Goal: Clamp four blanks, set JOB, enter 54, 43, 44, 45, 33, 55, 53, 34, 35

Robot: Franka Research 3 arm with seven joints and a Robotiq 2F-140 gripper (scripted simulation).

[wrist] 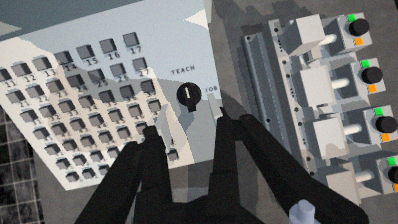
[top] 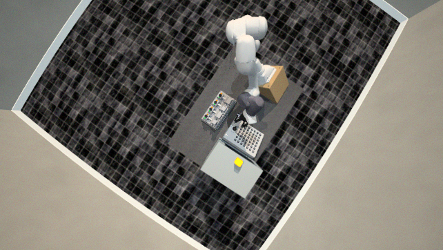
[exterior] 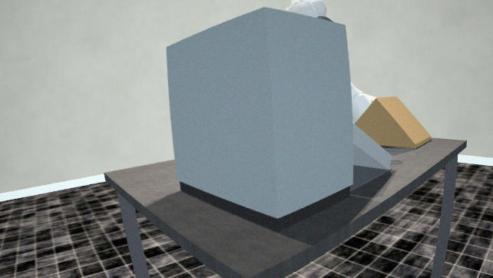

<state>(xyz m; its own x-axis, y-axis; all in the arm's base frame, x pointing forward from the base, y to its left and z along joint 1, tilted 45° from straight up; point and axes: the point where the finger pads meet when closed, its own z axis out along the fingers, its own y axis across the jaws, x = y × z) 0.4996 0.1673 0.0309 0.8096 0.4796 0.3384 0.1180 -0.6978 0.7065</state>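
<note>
Right now the black selector knob is 40 mm ahead of my hand, 10 mm to the left of it and 70 mm below it. Round my hand: keypad 50 mm ahead, 120 mm to the left, 120 mm below.
</note>
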